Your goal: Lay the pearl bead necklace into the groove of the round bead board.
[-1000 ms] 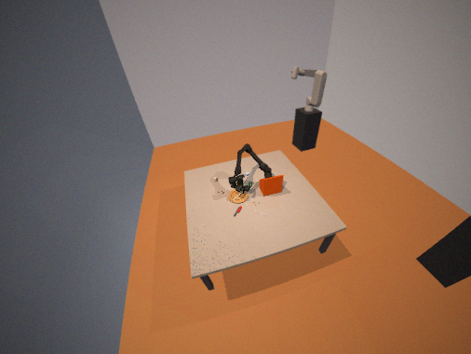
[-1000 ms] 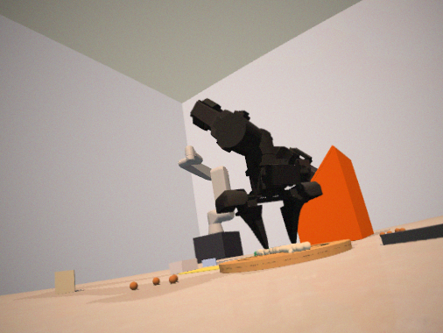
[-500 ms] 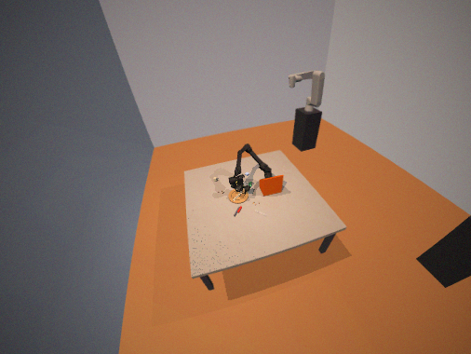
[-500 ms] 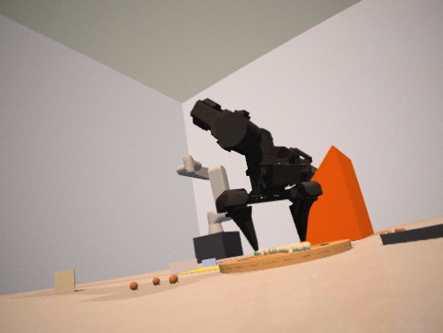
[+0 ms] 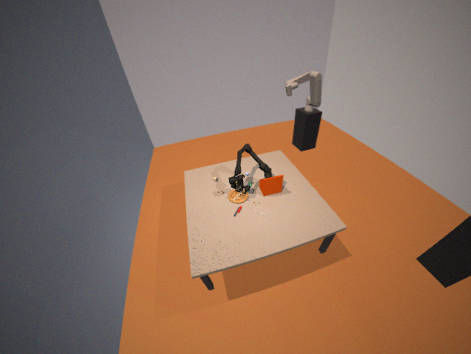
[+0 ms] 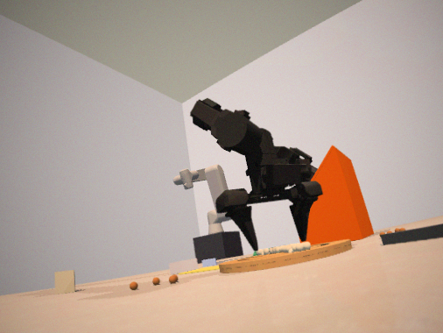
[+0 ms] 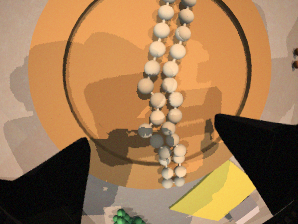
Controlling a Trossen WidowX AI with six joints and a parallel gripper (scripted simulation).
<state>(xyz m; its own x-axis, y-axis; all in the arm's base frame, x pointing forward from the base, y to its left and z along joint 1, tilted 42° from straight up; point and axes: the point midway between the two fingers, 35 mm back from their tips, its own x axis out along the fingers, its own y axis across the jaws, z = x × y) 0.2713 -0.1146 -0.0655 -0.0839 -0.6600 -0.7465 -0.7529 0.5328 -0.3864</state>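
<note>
Now: the round wooden bead board 3 cm ahead of my gripper tip, 1 cm to the left of it and 1 cm below it. Round my gripper tip: tan cube 31 cm to the right, 20 cm ahead; yellow flat piece 15 cm to the right, 2 cm below, 2 cm behind; red-handled tool 19 cm to the left, 9 cm ahead, 2 cm below.
</note>
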